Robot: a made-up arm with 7 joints. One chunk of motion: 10 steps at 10 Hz.
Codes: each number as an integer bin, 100 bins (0 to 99) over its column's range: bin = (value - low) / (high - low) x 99, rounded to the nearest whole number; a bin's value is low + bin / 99 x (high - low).
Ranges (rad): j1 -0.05..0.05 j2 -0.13..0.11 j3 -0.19..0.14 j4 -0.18..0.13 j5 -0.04..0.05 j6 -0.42..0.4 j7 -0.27..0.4
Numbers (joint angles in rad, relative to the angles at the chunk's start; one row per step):
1: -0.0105 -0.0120 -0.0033 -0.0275 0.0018 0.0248 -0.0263
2: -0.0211 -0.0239 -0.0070 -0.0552 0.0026 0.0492 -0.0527
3: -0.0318 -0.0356 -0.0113 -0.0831 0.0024 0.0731 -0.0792
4: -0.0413 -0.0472 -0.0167 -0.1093 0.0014 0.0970 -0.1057
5: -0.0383 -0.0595 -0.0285 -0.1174 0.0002 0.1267 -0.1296
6: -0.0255 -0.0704 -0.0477 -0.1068 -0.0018 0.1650 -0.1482
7: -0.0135 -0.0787 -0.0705 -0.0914 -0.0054 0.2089 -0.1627
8: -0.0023 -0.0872 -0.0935 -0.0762 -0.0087 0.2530 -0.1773
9: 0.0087 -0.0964 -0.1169 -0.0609 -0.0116 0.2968 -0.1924
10: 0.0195 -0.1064 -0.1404 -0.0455 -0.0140 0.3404 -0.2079
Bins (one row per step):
1: 39 49 56 49 46 54 36
2: 29 44 55 40 47 57 32
3: 18 39 54 31 47 60 28
4: 9 34 52 23 46 62 24
5: 12 29 48 20 44 66 21
6: 24 25 43 23 42 71 18
7: 36 21 36 28 38 76 16
8: 47 18 29 33 34 81 14
9: 58 14 22 38 31 87 11
10: 69 10 15 43 29 92 9

